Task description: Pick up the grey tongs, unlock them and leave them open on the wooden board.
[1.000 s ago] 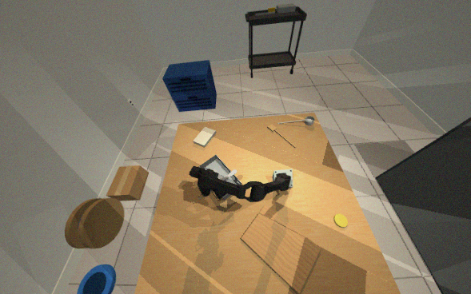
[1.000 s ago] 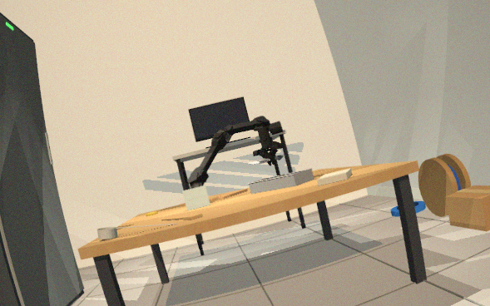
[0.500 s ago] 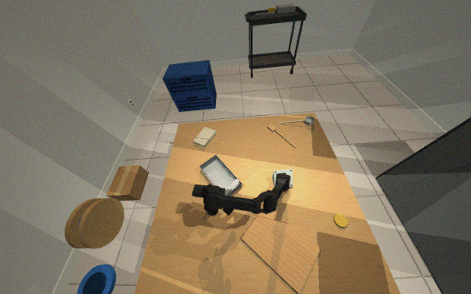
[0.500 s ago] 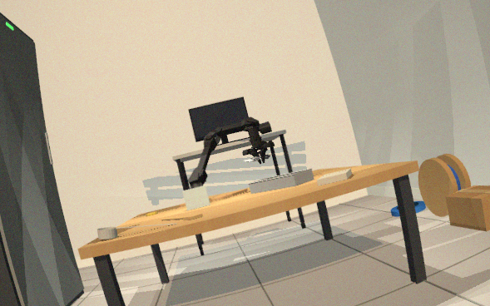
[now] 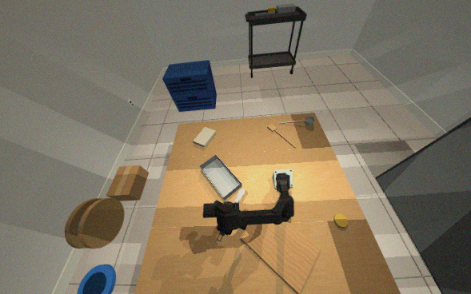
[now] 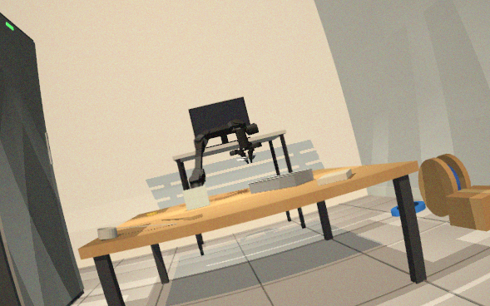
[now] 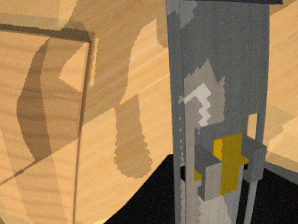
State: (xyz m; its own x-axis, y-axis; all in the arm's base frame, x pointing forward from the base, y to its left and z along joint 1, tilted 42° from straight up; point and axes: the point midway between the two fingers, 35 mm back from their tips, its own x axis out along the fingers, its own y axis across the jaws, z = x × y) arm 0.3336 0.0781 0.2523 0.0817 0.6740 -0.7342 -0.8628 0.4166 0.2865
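Now: gripper tip 250 mm past the wooden board, 150 mm above it and 130 mm to the right of it. The rest, counted from my gripper tip: yellow lock piece: 40 mm above, 20 mm to the left, 10 mm ahead; grey roasting tin: 310 mm to the right, 130 mm below, 70 mm ahead; yellow disc: 630 mm behind, 150 mm below, 50 mm to the left.
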